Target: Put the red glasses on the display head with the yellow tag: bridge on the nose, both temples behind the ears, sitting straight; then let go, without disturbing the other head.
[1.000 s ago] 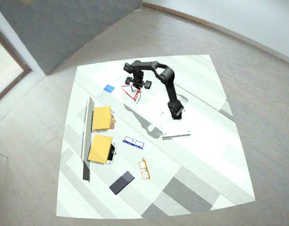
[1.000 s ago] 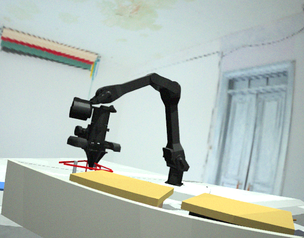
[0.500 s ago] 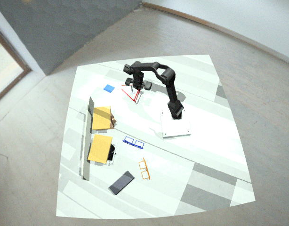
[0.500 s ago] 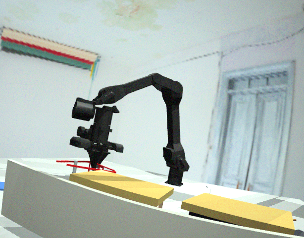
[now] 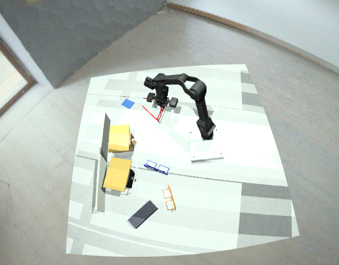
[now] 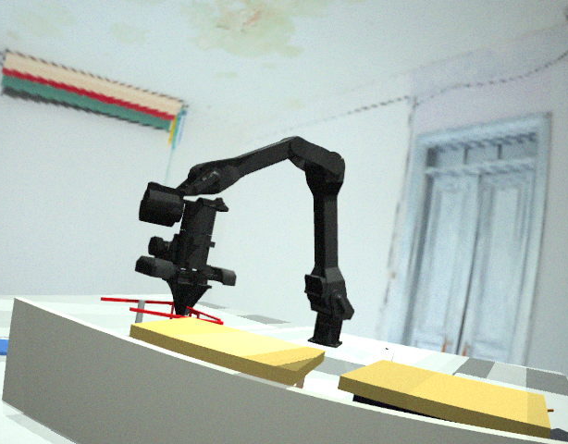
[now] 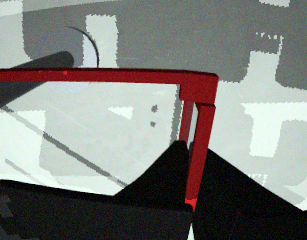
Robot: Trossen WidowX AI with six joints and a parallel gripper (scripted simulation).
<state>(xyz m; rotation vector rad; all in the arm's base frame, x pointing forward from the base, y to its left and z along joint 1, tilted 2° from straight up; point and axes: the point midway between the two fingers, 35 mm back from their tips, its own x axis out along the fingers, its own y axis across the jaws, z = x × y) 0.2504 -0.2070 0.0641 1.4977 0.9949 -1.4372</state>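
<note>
My gripper tip is 60 mm short of the grey stand, 50 mm to the left of it and 40 mm above it. The rest, counted from my gripper tip: blue square (250 mm ahead, 100 mm to the right, 60 mm below); black display head (440 mm to the left, 230 mm ahead); panel (370 mm ahead, 330 mm to the left).
</note>
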